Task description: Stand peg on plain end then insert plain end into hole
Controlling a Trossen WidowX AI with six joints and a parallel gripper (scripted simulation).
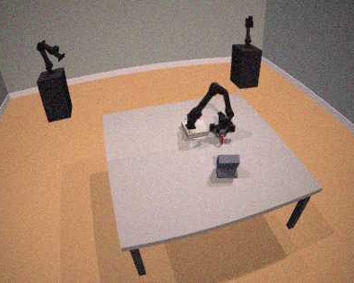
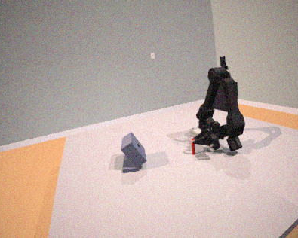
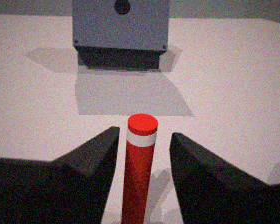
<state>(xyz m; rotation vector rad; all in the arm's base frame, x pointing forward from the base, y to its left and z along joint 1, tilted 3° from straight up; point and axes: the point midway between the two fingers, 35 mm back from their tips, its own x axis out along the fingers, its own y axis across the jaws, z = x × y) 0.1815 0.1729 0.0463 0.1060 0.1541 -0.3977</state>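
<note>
Right now the red peg is 10 mm below my gripper tip. Round my gripper tip: grey sloped panel 260 mm ahead, 80 mm to the right, 10 mm above.
</note>
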